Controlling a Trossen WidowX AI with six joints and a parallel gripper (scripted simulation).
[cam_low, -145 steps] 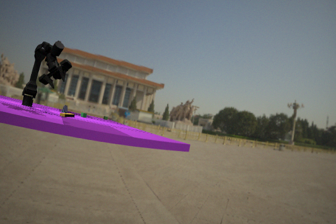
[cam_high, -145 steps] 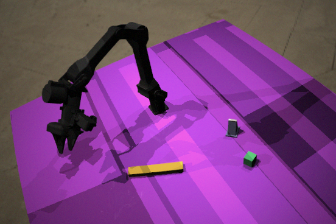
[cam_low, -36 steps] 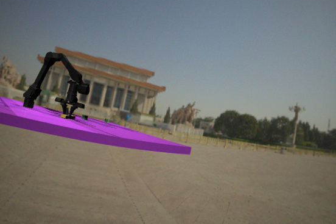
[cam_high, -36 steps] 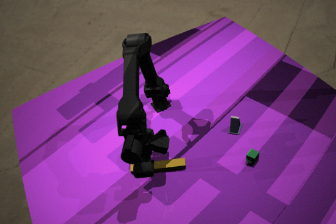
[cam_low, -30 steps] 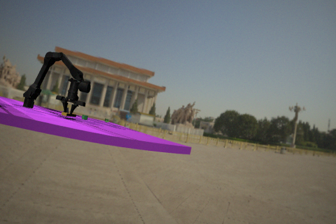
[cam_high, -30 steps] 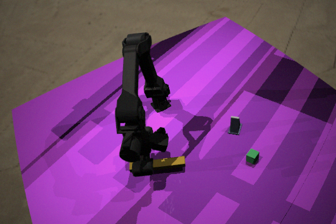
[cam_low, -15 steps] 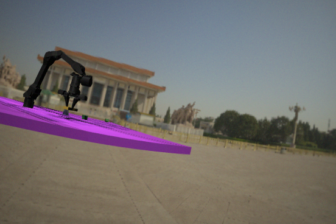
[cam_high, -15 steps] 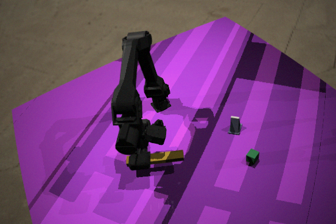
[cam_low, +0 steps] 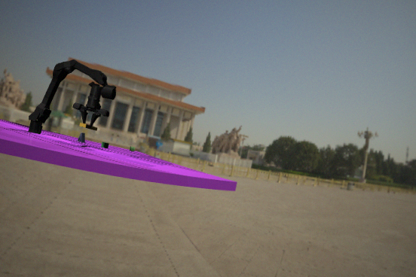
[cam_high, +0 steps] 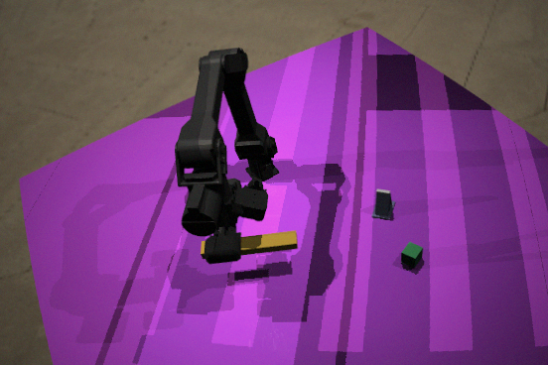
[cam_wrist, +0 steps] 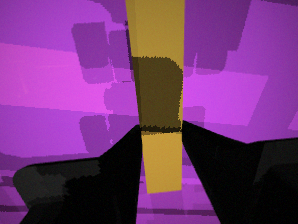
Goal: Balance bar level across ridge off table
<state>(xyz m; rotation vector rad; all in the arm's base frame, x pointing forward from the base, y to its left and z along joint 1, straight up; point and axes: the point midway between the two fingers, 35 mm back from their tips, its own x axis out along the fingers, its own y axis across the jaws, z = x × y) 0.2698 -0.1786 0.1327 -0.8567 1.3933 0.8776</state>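
Now: the yellow bar 10 mm ahead of my gripper tip and 30 mm to the left of it. From my gripper tip the other things lie so: small green cube (170 mm ahead, 310 mm to the left, 80 mm below).
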